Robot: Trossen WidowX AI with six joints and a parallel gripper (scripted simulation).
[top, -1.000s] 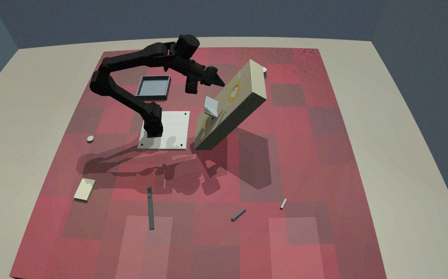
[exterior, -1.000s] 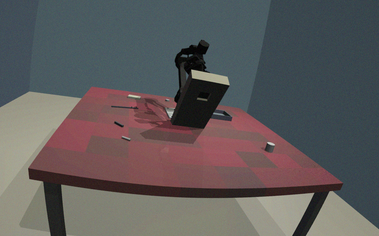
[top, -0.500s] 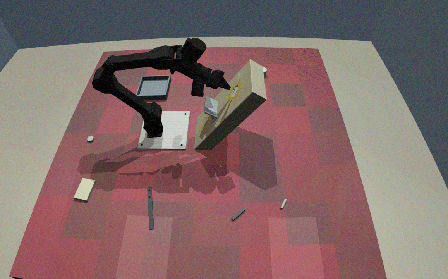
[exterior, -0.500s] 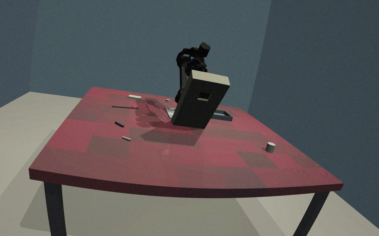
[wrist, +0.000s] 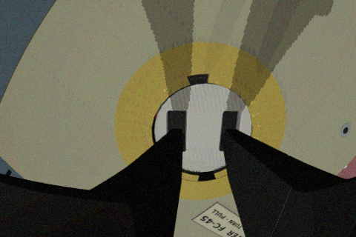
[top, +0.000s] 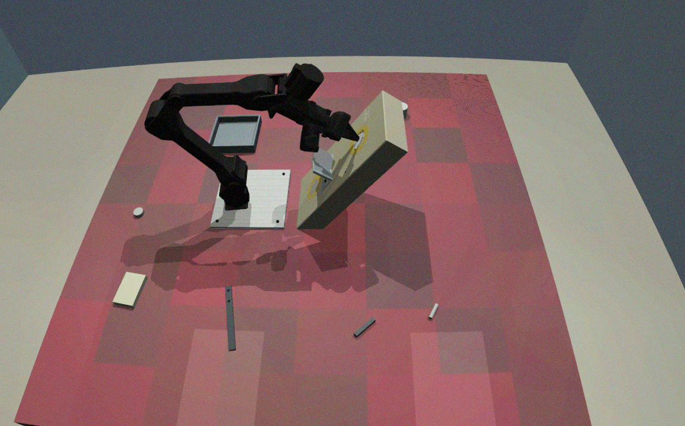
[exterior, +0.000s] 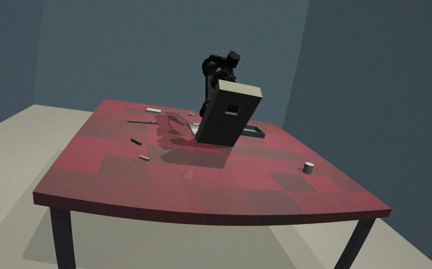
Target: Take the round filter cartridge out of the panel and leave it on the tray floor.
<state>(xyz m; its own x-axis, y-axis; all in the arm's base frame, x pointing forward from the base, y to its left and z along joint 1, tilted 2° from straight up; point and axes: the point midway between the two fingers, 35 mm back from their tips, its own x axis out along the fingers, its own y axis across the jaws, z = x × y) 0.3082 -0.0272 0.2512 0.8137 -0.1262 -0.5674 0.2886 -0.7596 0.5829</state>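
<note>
The round filter cartridge lies 2 cm ahead of my gripper tip and 1 cm below it. From my gripper tip the other things lie so: beige service panel (3 cm behind, 9 cm below); short bar (3 cm behind, 37 cm to the right, 24 cm below); grey shelf (8 cm behind, 1 cm to the left, 10 cm below).
</note>
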